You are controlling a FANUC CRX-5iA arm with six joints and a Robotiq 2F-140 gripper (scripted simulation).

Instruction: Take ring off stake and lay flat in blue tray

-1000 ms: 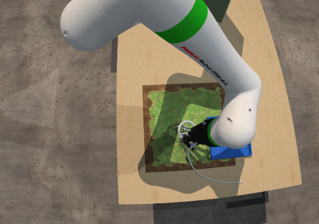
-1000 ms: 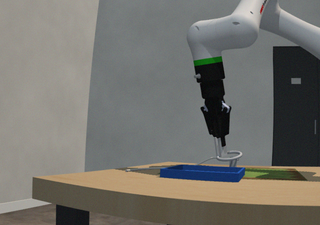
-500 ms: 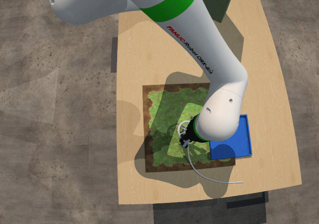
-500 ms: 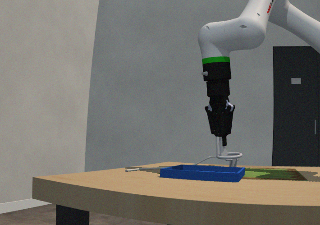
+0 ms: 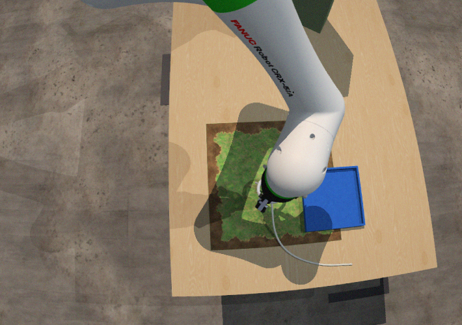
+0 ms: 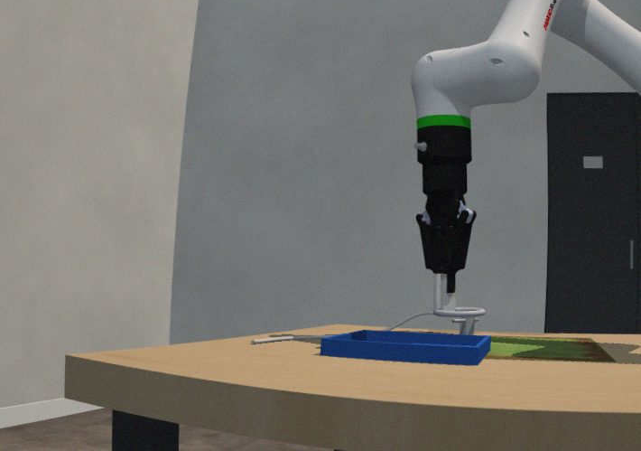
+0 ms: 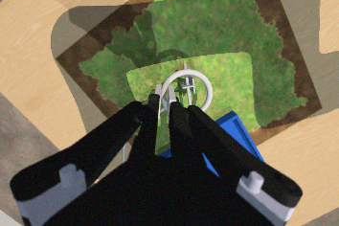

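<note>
The blue tray is 20 cm to the left of my hand, 9 cm ahead of it and 7 cm below it. Also, from my hand: grey stake 6 cm below, 3 cm to the left, 3 cm behind; then green mat 9 cm below, 6 cm to the left, 4 cm behind; then ring 3 cm to the left, 3 cm below, 2 cm behind.
</note>
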